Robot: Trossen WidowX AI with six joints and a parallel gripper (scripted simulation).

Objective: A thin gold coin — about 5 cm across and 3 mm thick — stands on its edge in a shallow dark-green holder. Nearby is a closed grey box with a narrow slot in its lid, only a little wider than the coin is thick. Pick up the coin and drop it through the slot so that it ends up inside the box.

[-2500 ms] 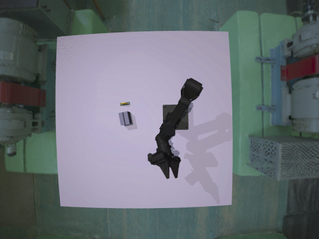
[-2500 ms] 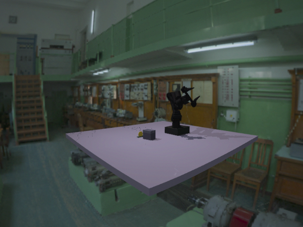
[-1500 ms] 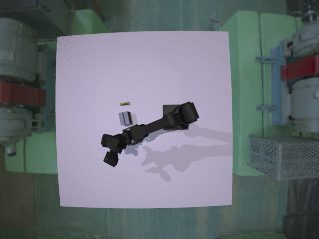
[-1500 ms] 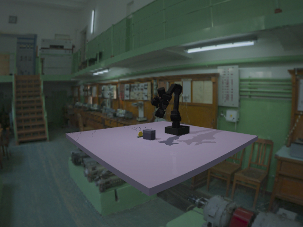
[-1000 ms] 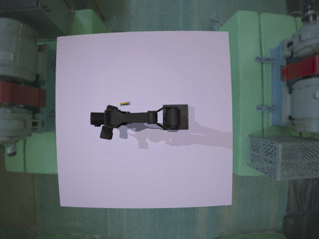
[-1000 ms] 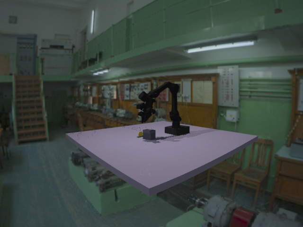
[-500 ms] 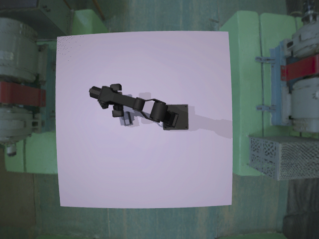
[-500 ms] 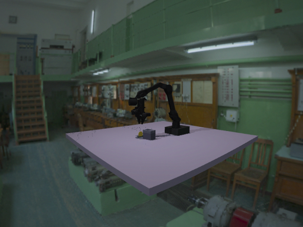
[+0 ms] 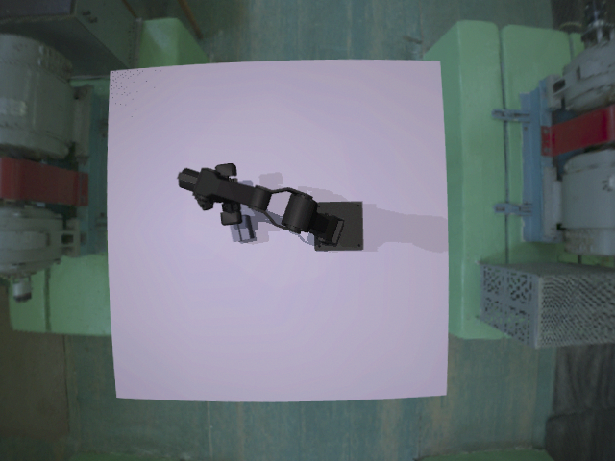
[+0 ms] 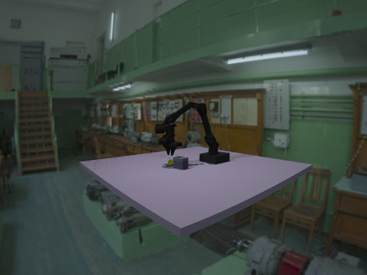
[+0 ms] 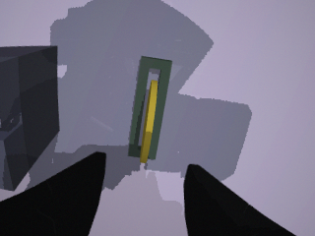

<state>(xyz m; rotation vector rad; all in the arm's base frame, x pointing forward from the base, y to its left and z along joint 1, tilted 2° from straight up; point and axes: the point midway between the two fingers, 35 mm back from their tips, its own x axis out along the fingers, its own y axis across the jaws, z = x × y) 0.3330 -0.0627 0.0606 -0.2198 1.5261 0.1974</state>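
The gold coin lies 50 mm below my gripper tip.
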